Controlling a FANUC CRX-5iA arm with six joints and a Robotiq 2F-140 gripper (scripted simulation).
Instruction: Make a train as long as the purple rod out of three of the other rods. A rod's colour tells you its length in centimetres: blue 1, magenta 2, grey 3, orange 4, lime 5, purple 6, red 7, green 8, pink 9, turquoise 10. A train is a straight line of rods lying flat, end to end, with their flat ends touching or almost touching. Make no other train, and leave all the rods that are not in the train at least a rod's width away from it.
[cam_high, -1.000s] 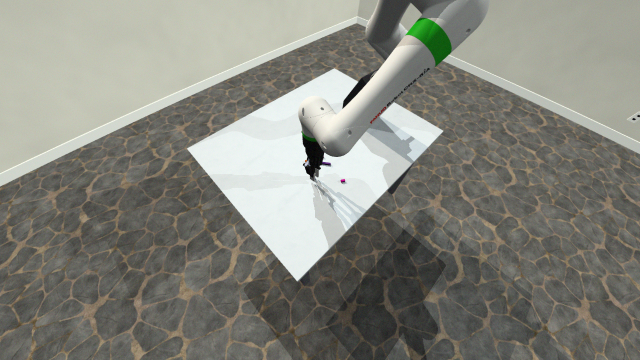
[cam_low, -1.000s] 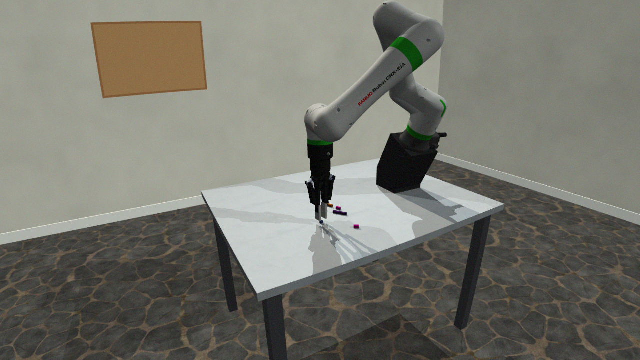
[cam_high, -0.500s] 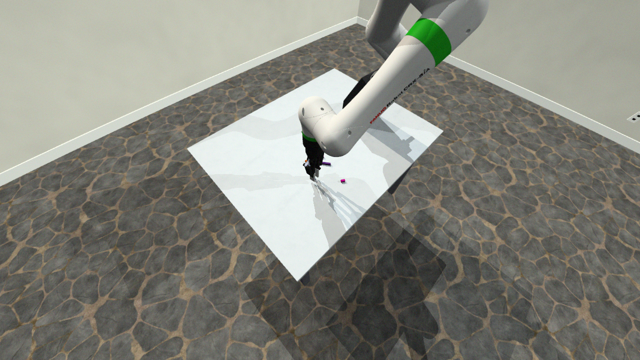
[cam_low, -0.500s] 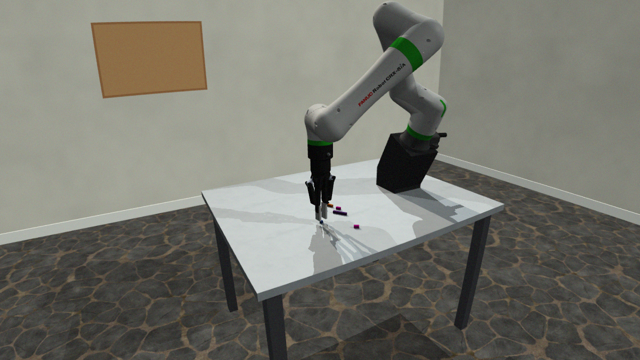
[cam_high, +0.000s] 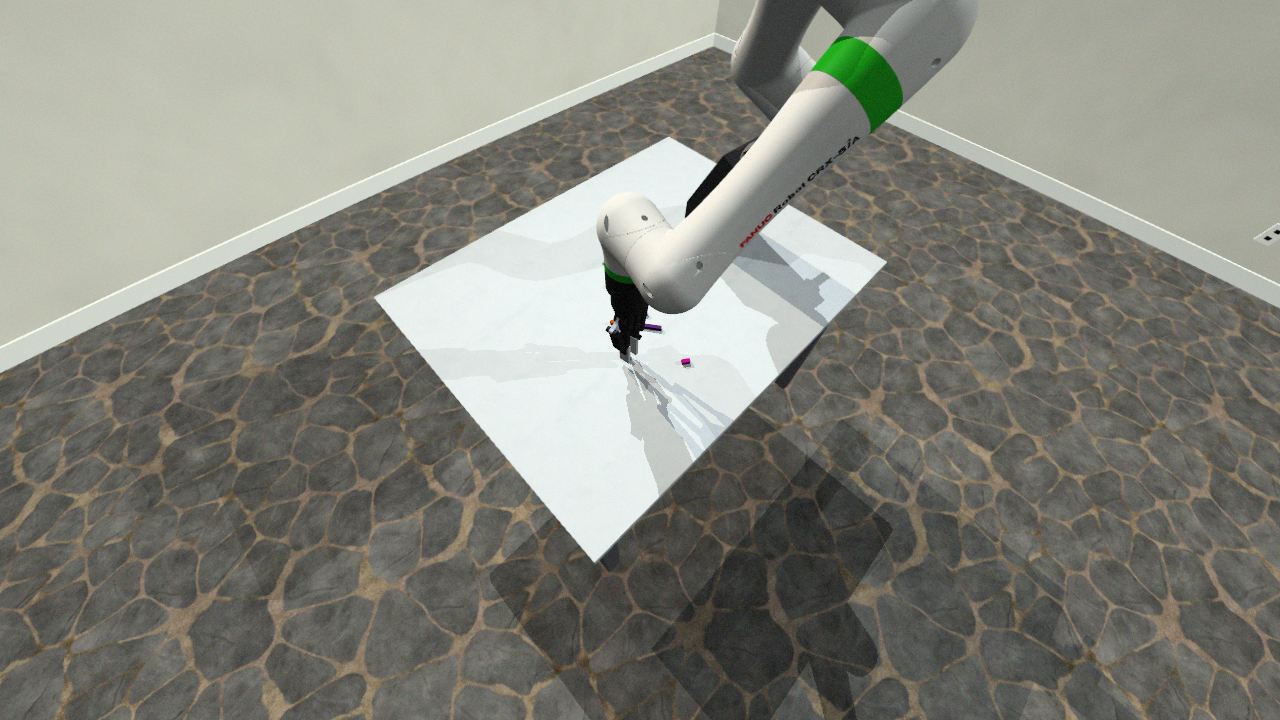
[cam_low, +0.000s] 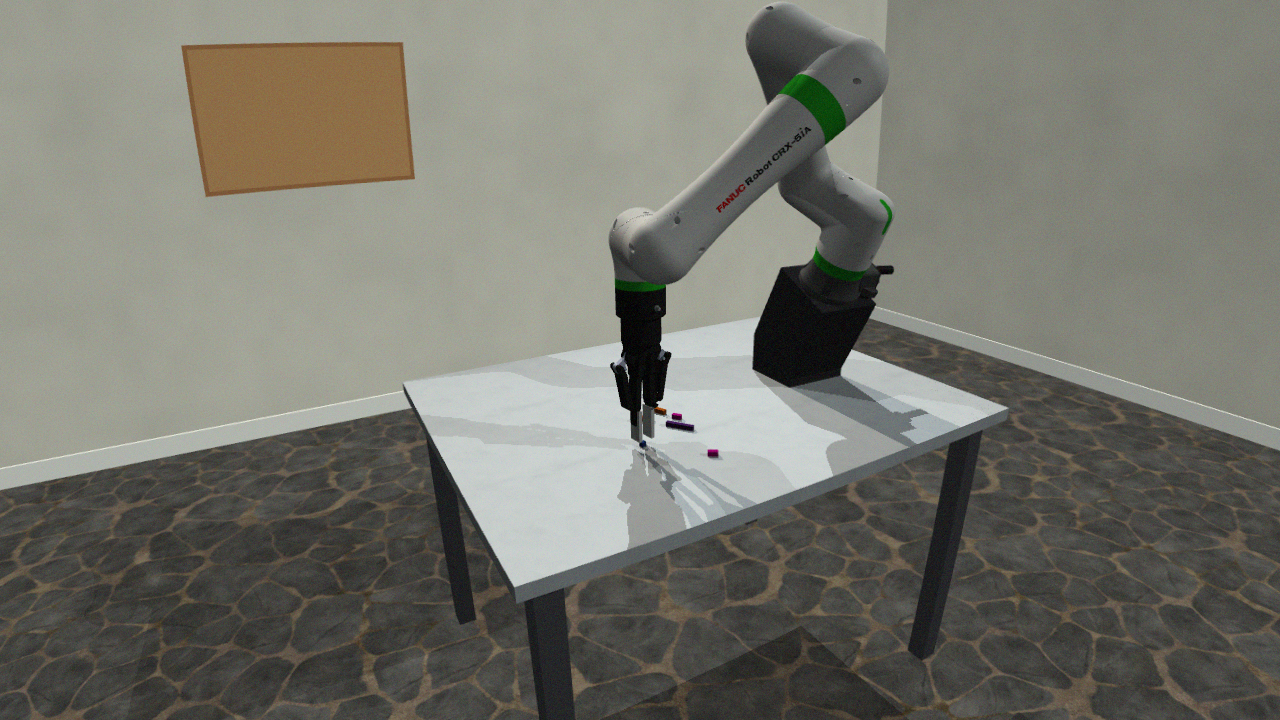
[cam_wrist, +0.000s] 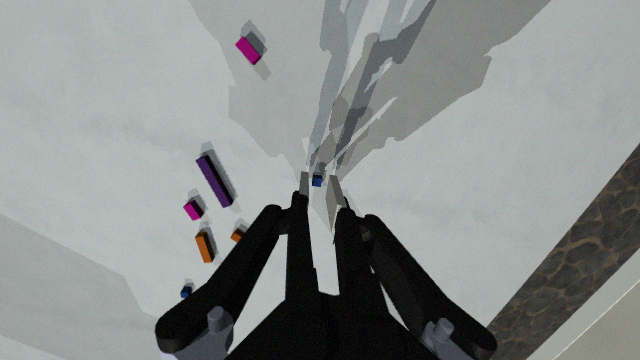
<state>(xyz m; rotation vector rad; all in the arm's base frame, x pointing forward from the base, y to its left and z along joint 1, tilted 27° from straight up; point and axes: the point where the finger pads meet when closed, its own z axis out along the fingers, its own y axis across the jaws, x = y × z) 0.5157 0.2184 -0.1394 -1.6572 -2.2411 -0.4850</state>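
Right now the purple rod is 100 mm behind my hand, 50 mm to the right of it and 50 mm below it.
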